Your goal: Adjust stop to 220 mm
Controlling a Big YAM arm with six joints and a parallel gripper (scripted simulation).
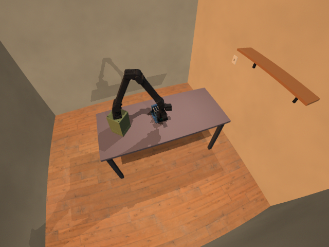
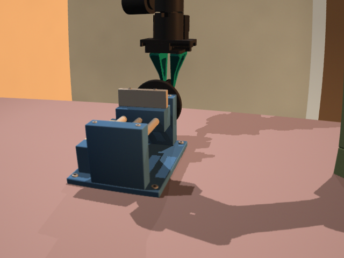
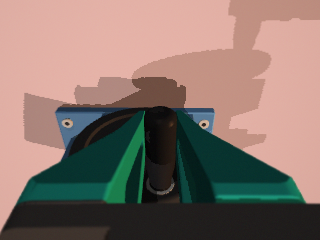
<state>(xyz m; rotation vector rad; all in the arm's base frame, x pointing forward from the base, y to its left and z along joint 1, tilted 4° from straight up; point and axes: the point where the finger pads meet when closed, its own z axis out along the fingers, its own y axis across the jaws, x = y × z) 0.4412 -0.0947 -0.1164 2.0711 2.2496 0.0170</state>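
Right now the grey stop plate is 13 cm to the left of my hand, 2 cm below it and 1 cm ahead of it. Round my hand: black crank handle 1 cm to the left.
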